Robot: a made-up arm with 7 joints.
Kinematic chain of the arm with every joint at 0, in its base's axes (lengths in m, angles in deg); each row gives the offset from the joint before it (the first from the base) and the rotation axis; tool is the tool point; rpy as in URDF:
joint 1: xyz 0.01 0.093 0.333 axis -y
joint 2: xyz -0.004 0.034 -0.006 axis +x
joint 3: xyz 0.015 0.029 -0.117 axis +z
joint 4: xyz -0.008 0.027 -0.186 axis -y
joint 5: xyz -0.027 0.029 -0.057 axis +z
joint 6: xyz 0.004 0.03 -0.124 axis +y
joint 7: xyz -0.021 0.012 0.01 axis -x
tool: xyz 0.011 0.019 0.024 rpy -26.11 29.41 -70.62
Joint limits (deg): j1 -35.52..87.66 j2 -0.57..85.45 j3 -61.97..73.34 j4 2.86..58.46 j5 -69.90..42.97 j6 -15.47..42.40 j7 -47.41..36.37
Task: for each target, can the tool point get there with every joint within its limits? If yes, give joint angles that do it. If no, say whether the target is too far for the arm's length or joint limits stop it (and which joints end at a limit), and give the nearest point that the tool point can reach.
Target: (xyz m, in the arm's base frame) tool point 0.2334 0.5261 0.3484
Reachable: yes | joints 64.54 52.31 -22.79 49.37 34.00 15.79 -27.44
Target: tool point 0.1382 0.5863 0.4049
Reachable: yes | joints 76.36 63.09 -31.41 29.24 17.21 23.33 16.46
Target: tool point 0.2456 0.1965 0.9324
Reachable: no: too far | nearest point 0.3687 0.2441 0.5092 | short by 0.443 m
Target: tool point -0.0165 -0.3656 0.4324
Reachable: no: joint limits stop it (at a limit: joint 1, joint 2, joint 3, joint 4, joint 5, joint 6) | nearest point 0.3696 0.0539 0.4593 | short by 0.571 m
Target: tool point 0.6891 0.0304 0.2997
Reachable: no: too far | nearest point 0.4998 0.1235 0.3090 | short by 0.211 m
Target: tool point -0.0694 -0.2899 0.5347
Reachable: no: joint limits stop it (at a limit: joint 1, joint 2, joint 3, joint 4, joint 5, joint 6) | nearest point 0.3706 0.0530 0.4628 | short by 0.562 m
